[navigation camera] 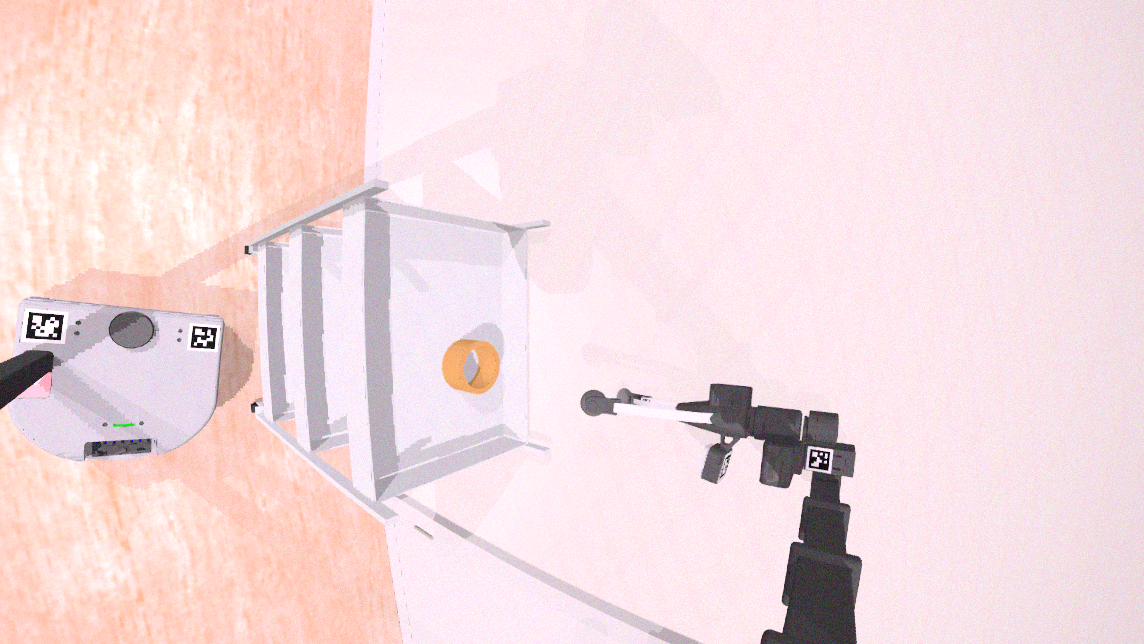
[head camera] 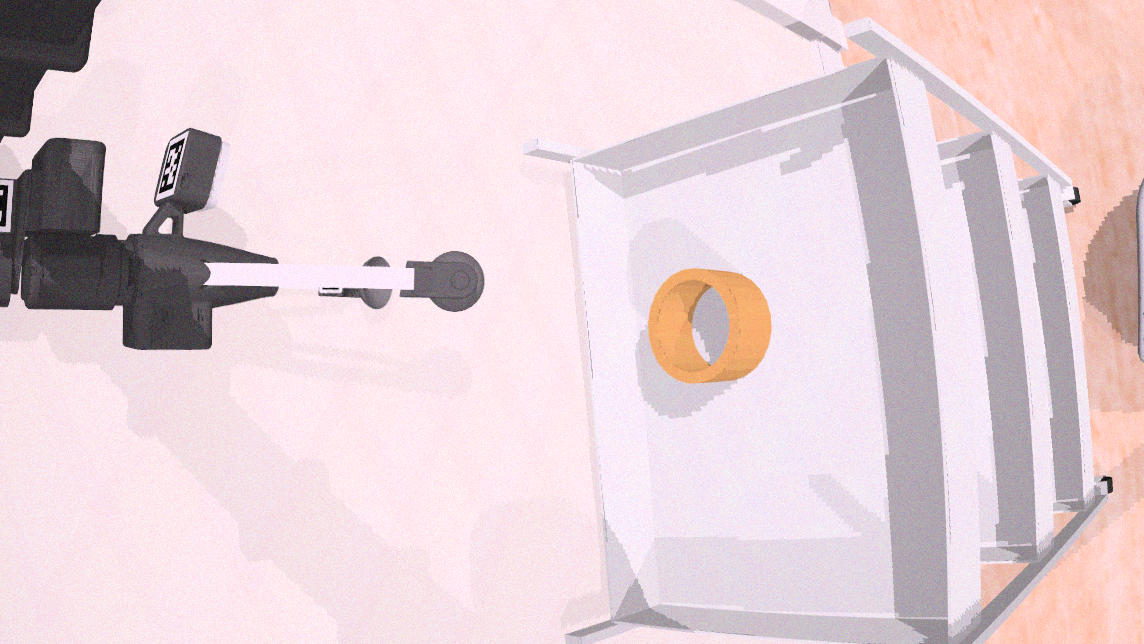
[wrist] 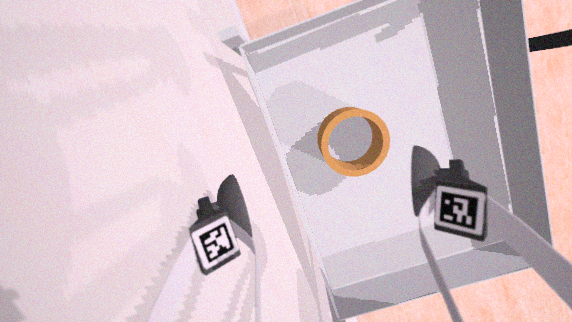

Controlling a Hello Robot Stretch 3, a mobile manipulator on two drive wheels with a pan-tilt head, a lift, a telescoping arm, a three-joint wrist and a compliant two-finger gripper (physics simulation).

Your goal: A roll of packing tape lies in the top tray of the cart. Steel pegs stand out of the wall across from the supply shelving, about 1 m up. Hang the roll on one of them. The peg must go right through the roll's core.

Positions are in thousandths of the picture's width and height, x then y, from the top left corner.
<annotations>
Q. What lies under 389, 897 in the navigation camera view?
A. A white door.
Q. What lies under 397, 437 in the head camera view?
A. My gripper.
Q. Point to a white cart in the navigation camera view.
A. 310, 502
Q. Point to a white cart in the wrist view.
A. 807, 269
</annotations>
